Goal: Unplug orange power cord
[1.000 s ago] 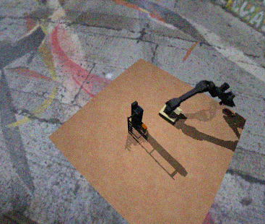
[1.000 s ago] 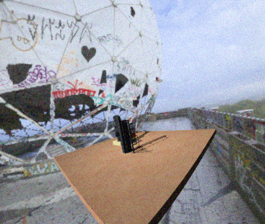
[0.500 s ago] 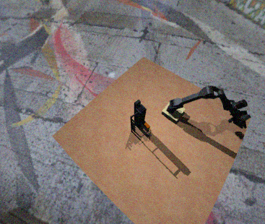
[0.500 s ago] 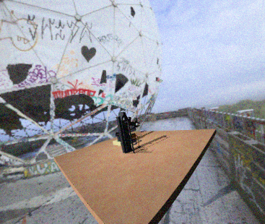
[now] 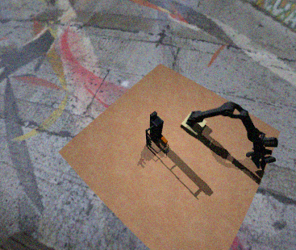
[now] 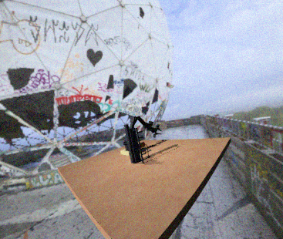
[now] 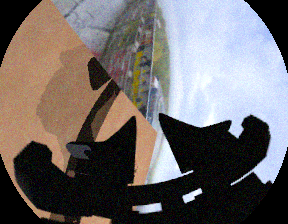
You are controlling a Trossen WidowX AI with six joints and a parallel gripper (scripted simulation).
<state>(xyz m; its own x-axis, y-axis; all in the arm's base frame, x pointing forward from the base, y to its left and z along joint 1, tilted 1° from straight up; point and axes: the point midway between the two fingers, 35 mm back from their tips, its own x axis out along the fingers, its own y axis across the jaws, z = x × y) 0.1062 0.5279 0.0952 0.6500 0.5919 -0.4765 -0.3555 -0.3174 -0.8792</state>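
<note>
The orange plug is 150 mm ahead of my gripper tip, 660 mm to the right of it and 10 mm above it.
</note>
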